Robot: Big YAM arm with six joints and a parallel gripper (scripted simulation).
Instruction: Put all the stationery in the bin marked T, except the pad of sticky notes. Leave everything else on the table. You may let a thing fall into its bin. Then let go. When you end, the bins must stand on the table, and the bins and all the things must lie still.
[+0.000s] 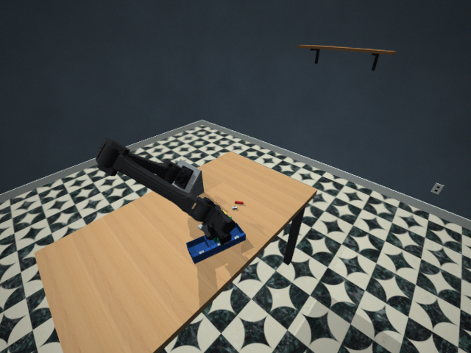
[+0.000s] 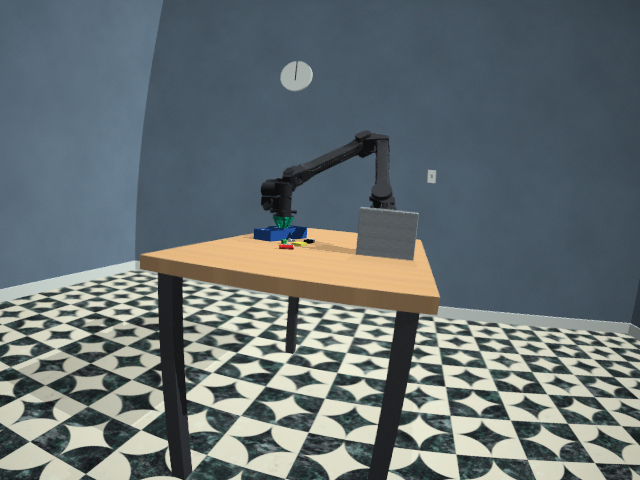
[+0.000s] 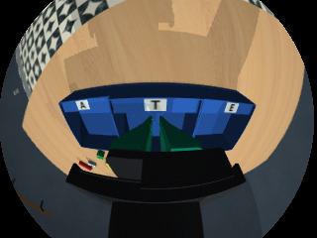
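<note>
Now: the blue bin right at my hand. Also, from my hand: small green item (150 mm to the left, 50 mm behind, 20 mm below); then sticky notes (150 mm to the left, 110 mm behind, 20 mm below); then black-and-white marker-like item (120 mm behind, 40 mm to the left, 20 mm below).
</note>
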